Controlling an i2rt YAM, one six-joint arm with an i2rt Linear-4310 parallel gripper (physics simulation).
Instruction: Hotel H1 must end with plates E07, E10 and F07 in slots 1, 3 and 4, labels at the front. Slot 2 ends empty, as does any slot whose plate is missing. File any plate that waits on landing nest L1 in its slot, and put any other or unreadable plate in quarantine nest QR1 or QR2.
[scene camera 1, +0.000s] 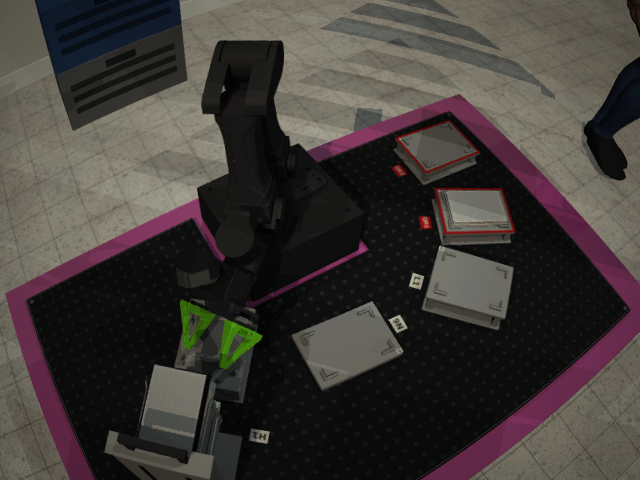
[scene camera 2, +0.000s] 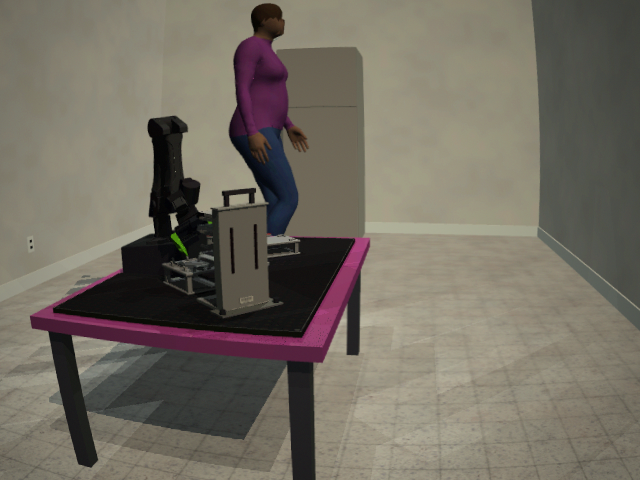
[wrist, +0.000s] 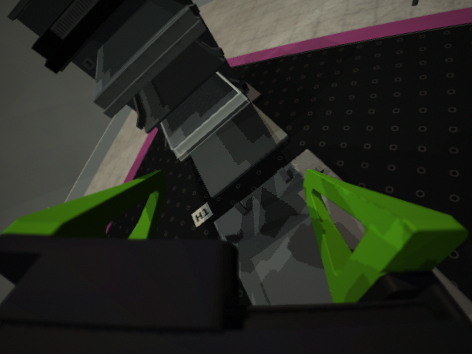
My gripper (scene camera 1: 203, 358) is open and holds nothing. I also see an N6 nest (scene camera 1: 336, 350) and an upright tower (scene camera 2: 246, 281).
My gripper is seen too in scene camera 2 (scene camera 2: 200, 246) and in the wrist view (wrist: 235, 177). The upright tower is seen too in the wrist view (wrist: 91, 49).
